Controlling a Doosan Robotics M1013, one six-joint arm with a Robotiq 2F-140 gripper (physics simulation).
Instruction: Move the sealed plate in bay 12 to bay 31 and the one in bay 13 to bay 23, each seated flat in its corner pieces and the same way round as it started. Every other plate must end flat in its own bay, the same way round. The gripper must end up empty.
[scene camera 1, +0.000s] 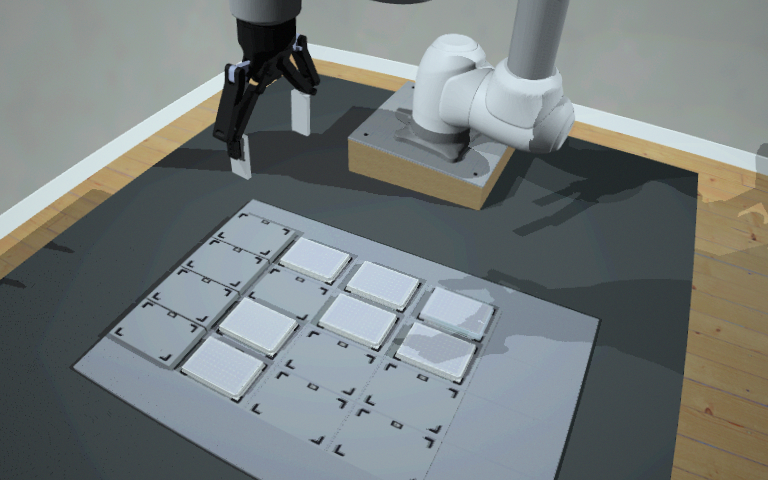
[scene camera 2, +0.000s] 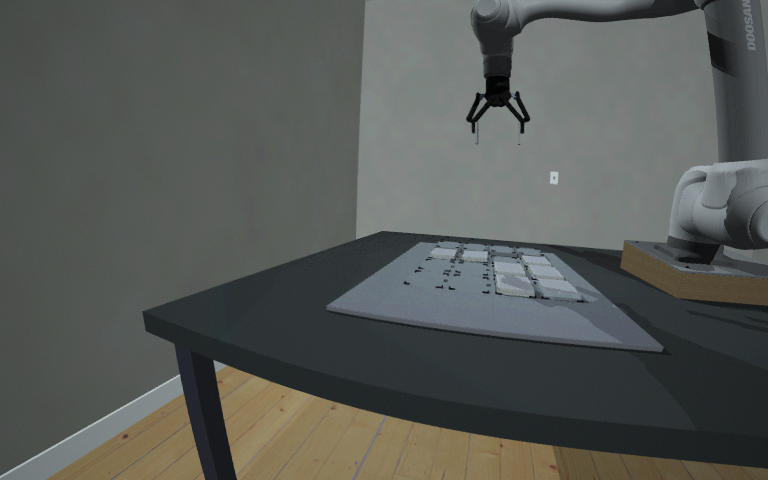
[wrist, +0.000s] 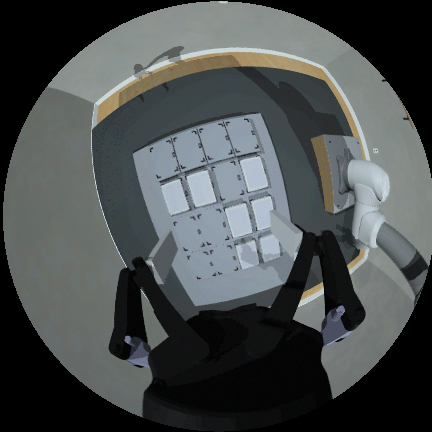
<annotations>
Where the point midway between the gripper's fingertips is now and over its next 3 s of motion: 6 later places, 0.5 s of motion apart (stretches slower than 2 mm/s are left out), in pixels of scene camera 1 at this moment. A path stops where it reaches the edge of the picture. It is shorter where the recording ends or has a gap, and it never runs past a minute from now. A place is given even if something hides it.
The gripper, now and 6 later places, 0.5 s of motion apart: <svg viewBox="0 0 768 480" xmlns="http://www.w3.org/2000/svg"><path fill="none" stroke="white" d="M272 152L376 217L382 221L382 222L383 232L383 265L383 265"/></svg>
</annotations>
